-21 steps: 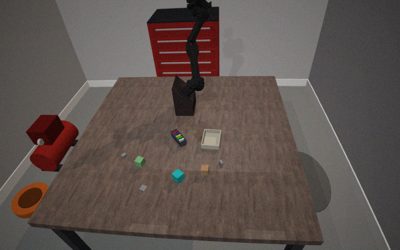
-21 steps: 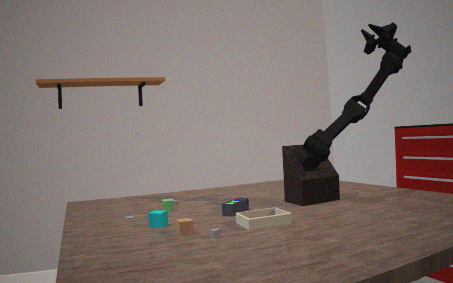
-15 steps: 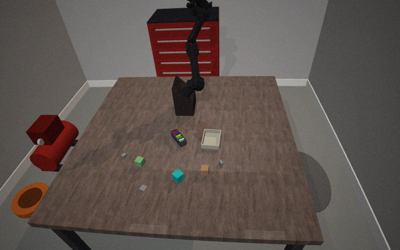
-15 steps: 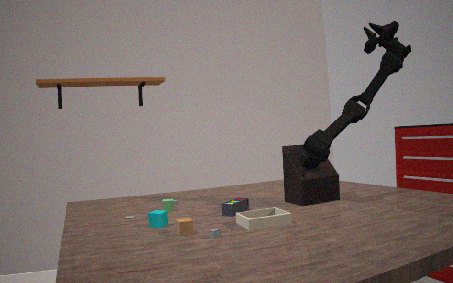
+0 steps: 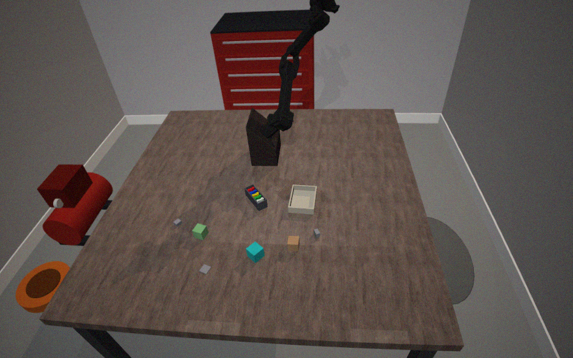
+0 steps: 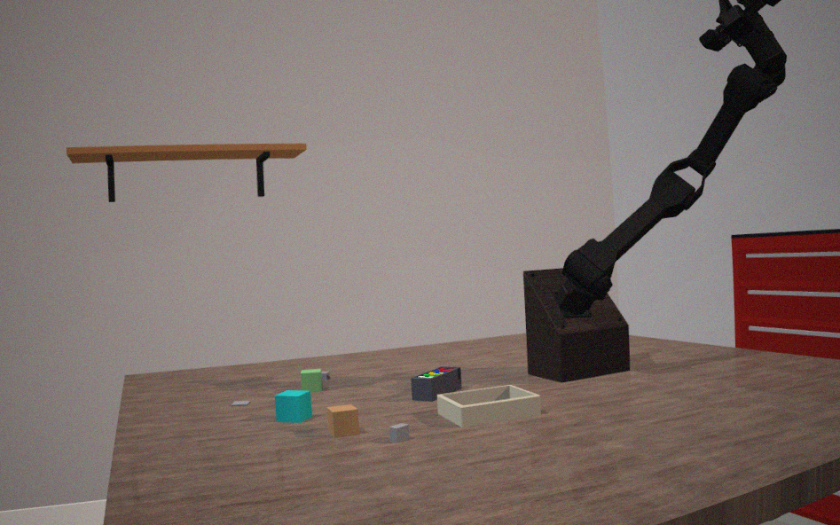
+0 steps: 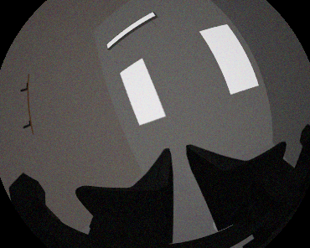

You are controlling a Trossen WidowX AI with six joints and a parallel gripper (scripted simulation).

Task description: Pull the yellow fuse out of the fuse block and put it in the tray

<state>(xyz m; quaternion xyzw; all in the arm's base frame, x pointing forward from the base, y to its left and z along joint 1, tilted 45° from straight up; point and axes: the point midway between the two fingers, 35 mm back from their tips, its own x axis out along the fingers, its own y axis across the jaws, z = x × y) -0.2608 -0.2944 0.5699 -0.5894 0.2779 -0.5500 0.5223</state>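
Right now the yellow fuse is 74 cm below my gripper tip, 59 cm ahead of it and 17 cm to the right of it. From my gripper tip the other things lie so: green cube (79 cm ahead, 74 cm below, 34 cm to the right); then tray (76 cm below, 58 cm ahead, 2 cm to the left); then teal cube (86 cm ahead, 74 cm below, 11 cm to the right).
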